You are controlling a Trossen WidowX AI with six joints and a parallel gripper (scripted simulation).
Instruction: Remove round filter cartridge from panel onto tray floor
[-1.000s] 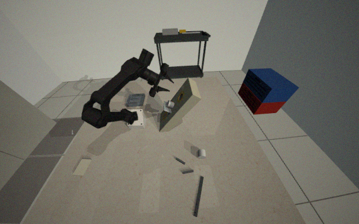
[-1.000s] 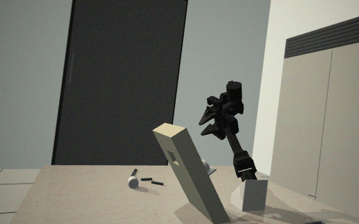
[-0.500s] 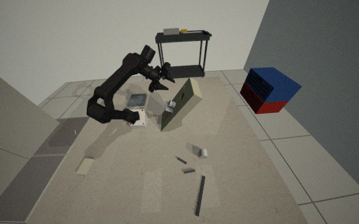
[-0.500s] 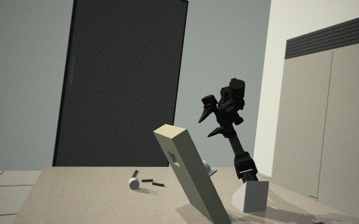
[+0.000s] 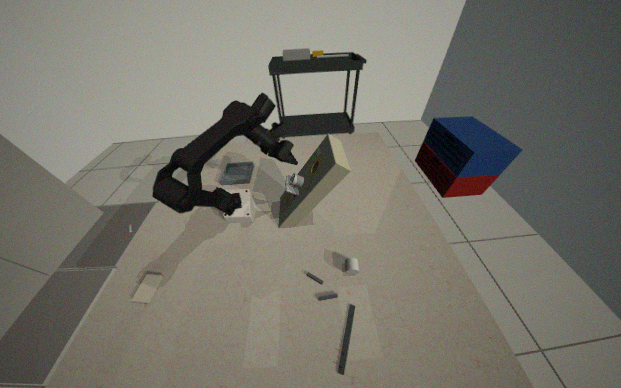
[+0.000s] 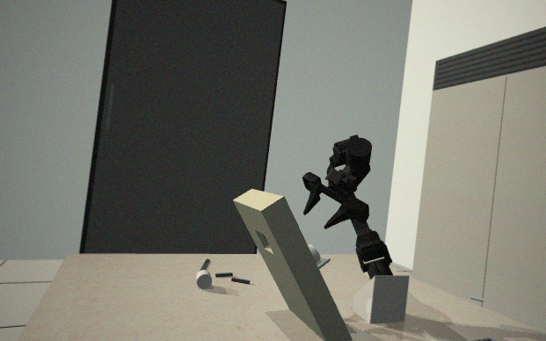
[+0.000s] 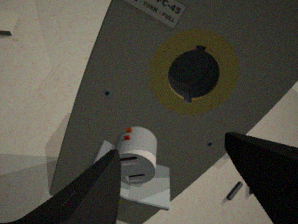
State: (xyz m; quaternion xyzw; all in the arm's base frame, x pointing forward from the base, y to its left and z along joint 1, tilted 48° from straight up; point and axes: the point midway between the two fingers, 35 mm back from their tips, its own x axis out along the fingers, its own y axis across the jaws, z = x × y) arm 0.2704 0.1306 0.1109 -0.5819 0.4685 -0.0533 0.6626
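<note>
My gripper tip is 90 mm above the grey round filter cartridge. From my gripper tip the other things lie so: shallow blue-grey bin (330 mm behind, 280 mm to the left, 250 mm below); service panel (40 mm ahead, 10 mm to the right, 110 mm below).
</note>
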